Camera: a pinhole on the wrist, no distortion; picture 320 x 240 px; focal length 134.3 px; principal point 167.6 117.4 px. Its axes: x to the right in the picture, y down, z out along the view. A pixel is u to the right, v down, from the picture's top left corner.
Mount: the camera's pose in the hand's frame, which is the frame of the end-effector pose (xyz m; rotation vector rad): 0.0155 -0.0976 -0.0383 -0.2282 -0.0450 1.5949
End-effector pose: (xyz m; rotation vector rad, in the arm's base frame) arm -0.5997 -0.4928 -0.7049 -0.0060 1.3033 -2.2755
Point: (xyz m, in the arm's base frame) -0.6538 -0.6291 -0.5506
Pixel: 154 59
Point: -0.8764 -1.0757 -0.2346
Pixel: 111 12
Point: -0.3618 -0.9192 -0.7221
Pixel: 263 101
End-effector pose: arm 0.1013 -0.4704 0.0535 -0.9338 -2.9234 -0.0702
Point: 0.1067 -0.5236 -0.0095
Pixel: 222 161
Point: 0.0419 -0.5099 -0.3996
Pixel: 158 102
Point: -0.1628 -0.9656 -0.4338
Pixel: 16 134
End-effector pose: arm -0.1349 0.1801 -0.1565 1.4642 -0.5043 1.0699
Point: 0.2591 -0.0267 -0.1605
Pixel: 71 45
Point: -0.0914 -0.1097 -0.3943
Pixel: 154 203
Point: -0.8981 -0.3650 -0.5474
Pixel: outside the picture
